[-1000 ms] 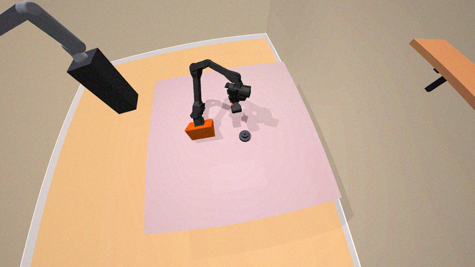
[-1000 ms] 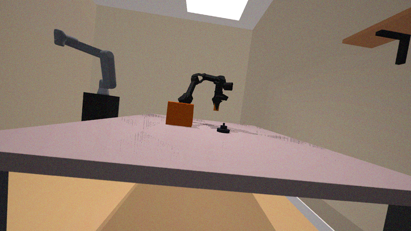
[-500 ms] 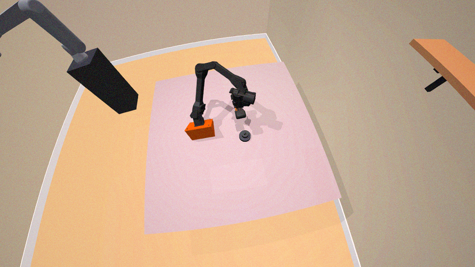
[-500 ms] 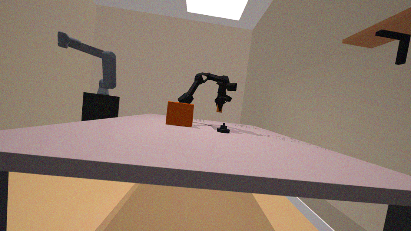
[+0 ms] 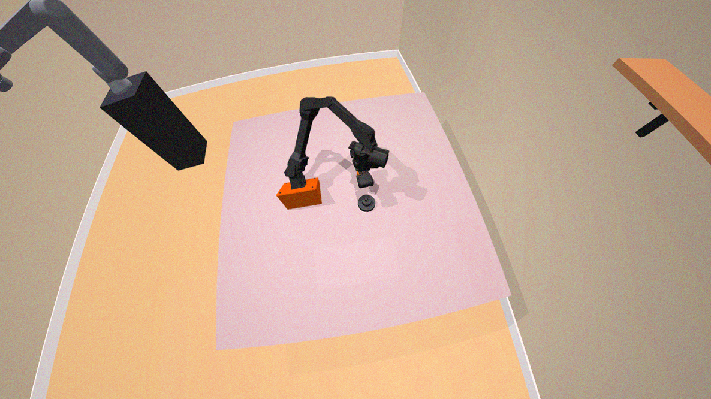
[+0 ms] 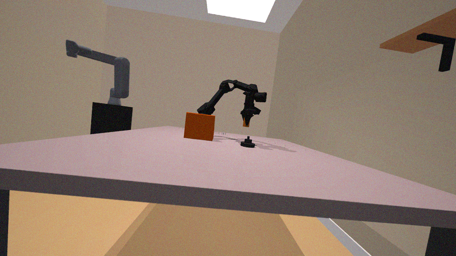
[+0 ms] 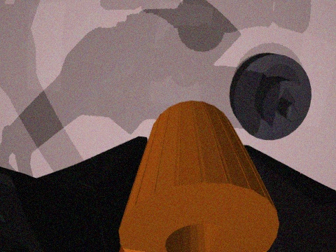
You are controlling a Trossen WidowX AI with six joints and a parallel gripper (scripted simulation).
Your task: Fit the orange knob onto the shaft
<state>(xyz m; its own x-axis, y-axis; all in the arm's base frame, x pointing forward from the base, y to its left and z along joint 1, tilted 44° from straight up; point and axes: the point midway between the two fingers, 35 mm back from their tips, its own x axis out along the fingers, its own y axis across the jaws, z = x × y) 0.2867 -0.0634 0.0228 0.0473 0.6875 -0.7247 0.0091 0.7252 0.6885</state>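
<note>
Right now my gripper tip is 90 mm above the dark round pedestal and 80 mm to the left of it. Round my gripper tip: orange knob (20 mm above).
</note>
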